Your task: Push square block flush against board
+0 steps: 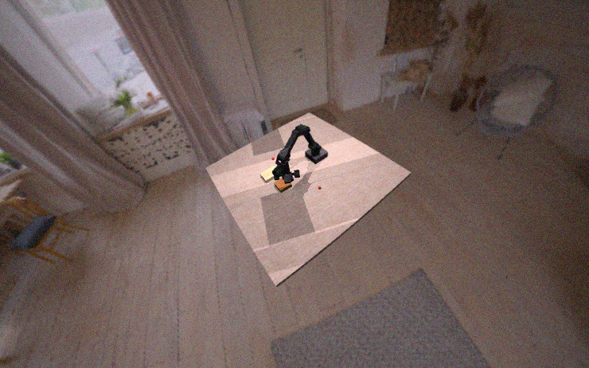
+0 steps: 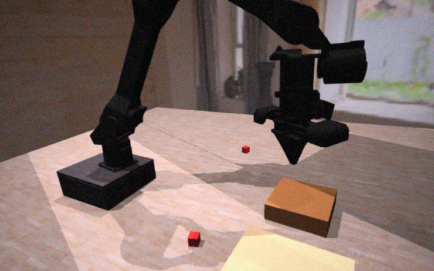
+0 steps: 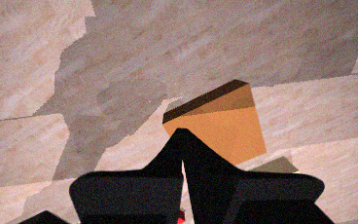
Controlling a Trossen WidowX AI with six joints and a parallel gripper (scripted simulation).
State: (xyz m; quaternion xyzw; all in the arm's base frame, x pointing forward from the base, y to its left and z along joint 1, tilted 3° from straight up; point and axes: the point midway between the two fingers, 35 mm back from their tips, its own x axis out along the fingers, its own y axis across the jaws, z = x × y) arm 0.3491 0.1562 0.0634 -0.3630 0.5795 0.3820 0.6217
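My gripper tip is 3 cm short of the orange square block, 5 cm to the left of it and 5 cm above it. Also, from my gripper tip: board (7 cm ahead, 21 cm to the right, 5 cm below).
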